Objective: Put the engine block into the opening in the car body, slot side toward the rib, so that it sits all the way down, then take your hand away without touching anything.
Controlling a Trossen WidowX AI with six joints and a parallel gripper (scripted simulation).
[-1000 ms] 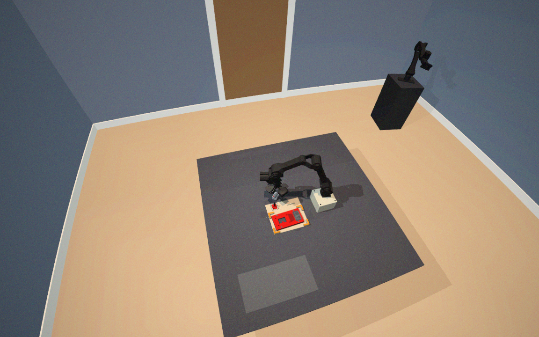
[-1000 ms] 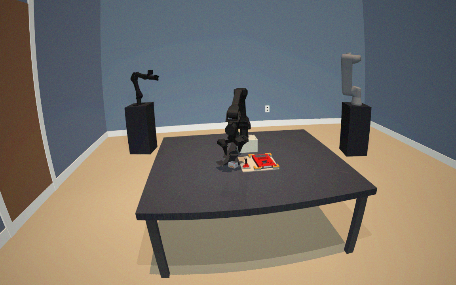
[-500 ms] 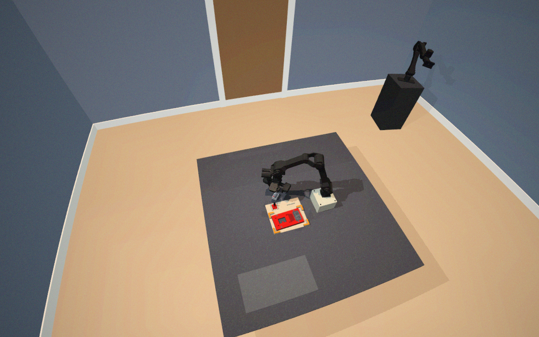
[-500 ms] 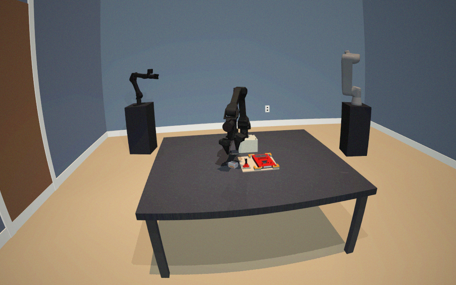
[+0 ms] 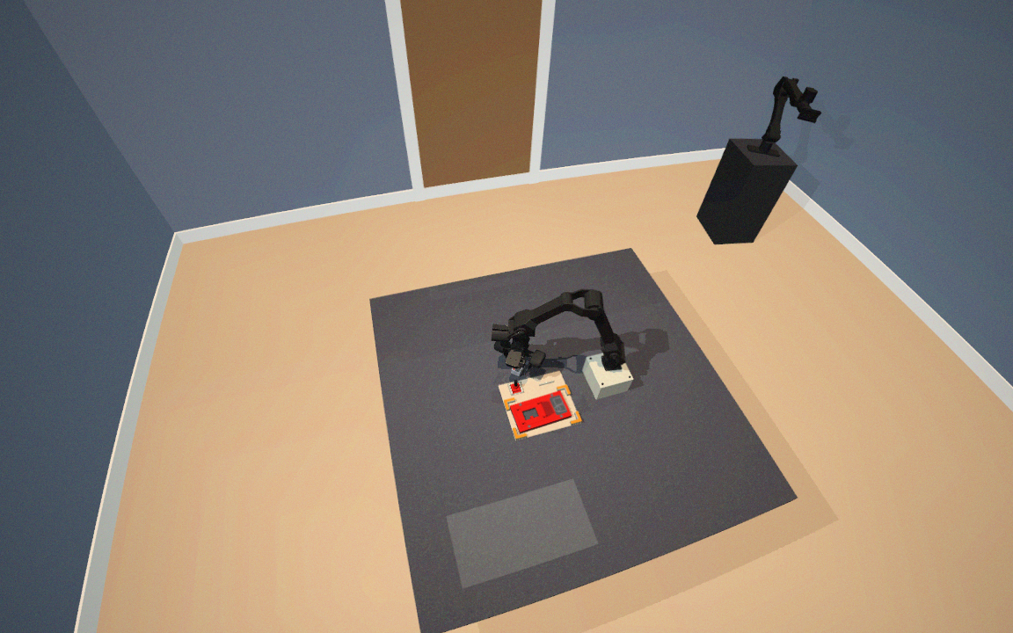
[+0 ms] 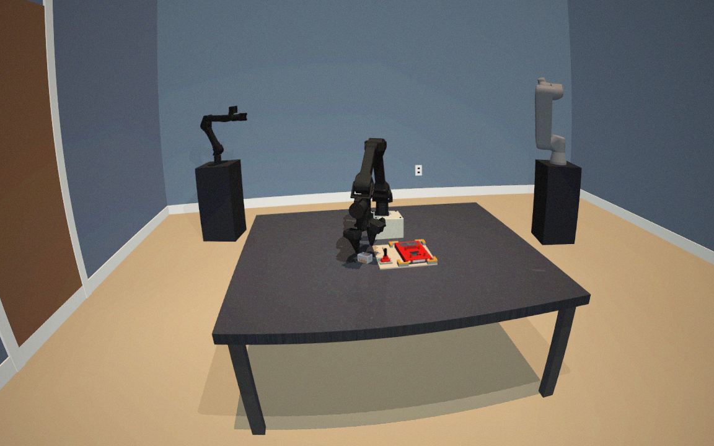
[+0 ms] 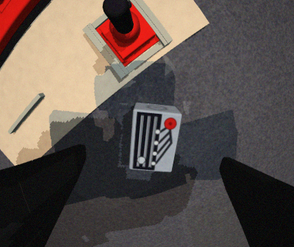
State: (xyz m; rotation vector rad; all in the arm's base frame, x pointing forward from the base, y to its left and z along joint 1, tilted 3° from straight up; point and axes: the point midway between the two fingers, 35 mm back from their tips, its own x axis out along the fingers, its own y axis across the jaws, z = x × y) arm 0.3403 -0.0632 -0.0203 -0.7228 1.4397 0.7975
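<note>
My gripper tip is 40 mm above the grey engine block.
</note>
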